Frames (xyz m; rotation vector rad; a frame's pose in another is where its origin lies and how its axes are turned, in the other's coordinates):
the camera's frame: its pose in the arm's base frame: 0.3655 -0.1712 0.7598 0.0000 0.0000 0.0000
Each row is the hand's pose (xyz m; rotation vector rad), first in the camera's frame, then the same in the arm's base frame.
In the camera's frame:
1: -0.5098 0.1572 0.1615 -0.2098 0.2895 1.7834
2: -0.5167 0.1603 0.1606 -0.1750 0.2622 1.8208
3: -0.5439 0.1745 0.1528 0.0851 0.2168 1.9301
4: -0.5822 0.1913 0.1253 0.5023 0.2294 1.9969
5: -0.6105 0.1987 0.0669 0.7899 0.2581 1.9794
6: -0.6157 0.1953 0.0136 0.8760 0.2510 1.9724
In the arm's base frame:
1: -0.1443 -0.0140 0.9213 -0.2098 0.2895 1.7834
2: -0.1512 -0.0109 0.9204 -0.1750 0.2622 1.8208
3: -0.1784 0.0033 0.9126 0.0851 0.2168 1.9301
4: -0.2167 0.0201 0.8851 0.5023 0.2294 1.9969
5: -0.2450 0.0275 0.8267 0.7899 0.2581 1.9794
6: -0.2502 0.0241 0.7734 0.8760 0.2510 1.9724

